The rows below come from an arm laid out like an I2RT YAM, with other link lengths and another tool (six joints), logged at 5 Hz.
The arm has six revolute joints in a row. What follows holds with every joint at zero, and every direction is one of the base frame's.
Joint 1 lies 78.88 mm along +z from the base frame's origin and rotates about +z.
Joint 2 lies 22.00 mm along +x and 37.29 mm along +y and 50.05 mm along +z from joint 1 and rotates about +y.
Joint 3 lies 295.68 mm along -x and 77.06 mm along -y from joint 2 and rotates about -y.
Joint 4 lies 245.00 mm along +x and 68.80 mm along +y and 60.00 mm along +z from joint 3 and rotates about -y.
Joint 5 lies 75.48 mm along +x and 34.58 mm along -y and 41.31 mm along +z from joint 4 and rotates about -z.
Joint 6 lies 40.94 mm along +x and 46.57 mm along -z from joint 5 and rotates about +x.
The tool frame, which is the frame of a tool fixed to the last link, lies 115.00 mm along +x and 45.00 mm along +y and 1.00 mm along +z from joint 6; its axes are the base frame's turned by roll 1.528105, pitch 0.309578 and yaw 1.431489 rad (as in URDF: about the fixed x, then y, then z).
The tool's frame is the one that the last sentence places.
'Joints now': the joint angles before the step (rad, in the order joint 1, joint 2, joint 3, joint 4, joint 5, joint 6). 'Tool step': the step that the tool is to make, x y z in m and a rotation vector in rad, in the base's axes. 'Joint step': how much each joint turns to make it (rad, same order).
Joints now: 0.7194 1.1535 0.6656 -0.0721 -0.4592 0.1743
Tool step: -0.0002 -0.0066 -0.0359 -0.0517 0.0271 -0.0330
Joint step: -0.0002 0.0235 -0.0902 0.0596 0.0390 0.0007
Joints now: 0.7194 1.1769 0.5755 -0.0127 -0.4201 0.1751
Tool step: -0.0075 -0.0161 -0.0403 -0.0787 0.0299 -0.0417
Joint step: 0.0002 -0.0037 -0.1061 0.0256 0.0573 -0.0064
